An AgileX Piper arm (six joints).
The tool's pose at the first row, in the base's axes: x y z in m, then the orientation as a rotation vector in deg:
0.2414, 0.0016, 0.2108, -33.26, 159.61, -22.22
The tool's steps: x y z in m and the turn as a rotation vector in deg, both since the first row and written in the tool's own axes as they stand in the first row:
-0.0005, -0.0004, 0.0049, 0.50, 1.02, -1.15
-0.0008, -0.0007, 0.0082, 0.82, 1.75, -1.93
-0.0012, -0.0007, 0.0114, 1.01, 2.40, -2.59
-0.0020, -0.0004, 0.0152, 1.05, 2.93, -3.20
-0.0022, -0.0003, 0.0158, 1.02, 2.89, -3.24
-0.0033, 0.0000, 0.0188, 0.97, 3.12, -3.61
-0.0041, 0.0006, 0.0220, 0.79, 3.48, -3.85
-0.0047, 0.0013, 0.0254, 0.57, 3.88, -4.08
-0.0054, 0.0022, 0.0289, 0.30, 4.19, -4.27
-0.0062, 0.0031, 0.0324, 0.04, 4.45, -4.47
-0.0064, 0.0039, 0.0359, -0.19, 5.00, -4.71
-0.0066, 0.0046, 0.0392, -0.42, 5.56, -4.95
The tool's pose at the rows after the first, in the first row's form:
0.2435, 0.0005, 0.2065, -34.74, 160.18, -23.55
0.2449, -0.0003, 0.2036, -35.75, 160.60, -24.46
0.2463, -0.0008, 0.2007, -36.63, 161.01, -25.12
0.2481, -0.0010, 0.1972, -37.48, 161.36, -25.52
0.2484, -0.0010, 0.1967, -37.55, 161.33, -25.47
0.2502, -0.0008, 0.1940, -38.09, 161.48, -25.58
0.2517, -0.0006, 0.1910, -38.47, 161.83, -25.53
0.2530, -0.0004, 0.1878, -38.84, 162.24, -25.43
0.2544, -0.0001, 0.1844, -39.18, 162.59, -25.23
0.2559, 0.0004, 0.1810, -39.52, 162.88, -25.01
0.2569, 0.0004, 0.1776, -39.92, 163.43, -24.97
0.2579, 0.0005, 0.1743, -40.31, 163.99, -24.92

